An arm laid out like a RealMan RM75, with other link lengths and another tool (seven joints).
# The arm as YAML. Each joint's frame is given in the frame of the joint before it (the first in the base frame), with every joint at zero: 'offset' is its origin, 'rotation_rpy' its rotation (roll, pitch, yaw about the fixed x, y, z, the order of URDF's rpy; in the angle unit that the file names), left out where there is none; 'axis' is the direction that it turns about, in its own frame. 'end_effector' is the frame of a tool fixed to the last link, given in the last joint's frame.
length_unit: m
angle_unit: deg
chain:
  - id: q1
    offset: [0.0, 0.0, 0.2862]
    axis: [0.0, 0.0, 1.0]
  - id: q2
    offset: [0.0, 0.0, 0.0]
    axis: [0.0, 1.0, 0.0]
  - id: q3
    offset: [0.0, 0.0, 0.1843]
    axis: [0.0, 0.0, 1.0]
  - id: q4
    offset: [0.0, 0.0, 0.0]
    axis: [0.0, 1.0, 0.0]
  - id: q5
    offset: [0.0, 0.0, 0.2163]
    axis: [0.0, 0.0, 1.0]
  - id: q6
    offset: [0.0, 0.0, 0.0]
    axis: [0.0, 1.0, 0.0]
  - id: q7
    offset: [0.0, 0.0, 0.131]
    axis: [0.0, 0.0, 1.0]
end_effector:
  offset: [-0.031, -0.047, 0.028]
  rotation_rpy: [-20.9, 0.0, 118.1]
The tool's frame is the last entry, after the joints.
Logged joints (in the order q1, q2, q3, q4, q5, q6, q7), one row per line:
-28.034, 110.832, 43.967, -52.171, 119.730, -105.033, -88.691
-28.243, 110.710, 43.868, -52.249, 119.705, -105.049, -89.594
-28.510, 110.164, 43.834, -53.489, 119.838, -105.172, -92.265
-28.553, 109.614, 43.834, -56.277, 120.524, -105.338, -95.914
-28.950, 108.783, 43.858, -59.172, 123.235, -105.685, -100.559
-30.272, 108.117, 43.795, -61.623, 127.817, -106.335, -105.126
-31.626, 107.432, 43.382, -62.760, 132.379, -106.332, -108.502
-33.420, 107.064, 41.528, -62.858, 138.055, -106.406, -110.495
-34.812, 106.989, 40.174, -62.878, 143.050, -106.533, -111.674
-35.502, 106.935, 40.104, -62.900, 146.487, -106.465, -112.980
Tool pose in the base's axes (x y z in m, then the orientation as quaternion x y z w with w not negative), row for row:
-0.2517, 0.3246, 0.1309, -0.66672, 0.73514, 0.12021, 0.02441
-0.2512, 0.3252, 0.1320, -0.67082, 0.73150, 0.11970, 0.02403
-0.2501, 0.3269, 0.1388, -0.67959, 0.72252, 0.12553, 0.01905
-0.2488, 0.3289, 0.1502, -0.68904, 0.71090, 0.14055, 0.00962
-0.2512, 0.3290, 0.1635, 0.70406, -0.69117, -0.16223, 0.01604
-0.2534, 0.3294, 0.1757, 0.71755, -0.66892, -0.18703, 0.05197
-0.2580, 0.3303, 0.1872, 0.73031, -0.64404, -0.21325, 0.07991
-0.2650, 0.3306, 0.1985, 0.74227, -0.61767, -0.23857, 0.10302
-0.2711, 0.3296, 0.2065, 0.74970, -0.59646, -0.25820, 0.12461
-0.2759, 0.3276, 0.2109, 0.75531, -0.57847, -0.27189, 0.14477
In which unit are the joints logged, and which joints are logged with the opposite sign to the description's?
The joints are logged in degrees. Opposite sign: q2, q4, q6.
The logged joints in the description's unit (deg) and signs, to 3 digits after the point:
-28.034, -110.832, 43.967, 52.171, 119.730, 105.033, -88.691
-28.243, -110.710, 43.868, 52.249, 119.705, 105.049, -89.594
-28.510, -110.164, 43.834, 53.489, 119.838, 105.172, -92.265
-28.553, -109.614, 43.834, 56.277, 120.524, 105.338, -95.914
-28.950, -108.783, 43.858, 59.172, 123.235, 105.685, -100.559
-30.272, -108.117, 43.795, 61.623, 127.817, 106.335, -105.126
-31.626, -107.432, 43.382, 62.760, 132.379, 106.332, -108.502
-33.420, -107.064, 41.528, 62.858, 138.055, 106.406, -110.495
-34.812, -106.989, 40.174, 62.878, 143.050, 106.533, -111.674
-35.502, -106.935, 40.104, 62.900, 146.487, 106.465, -112.980

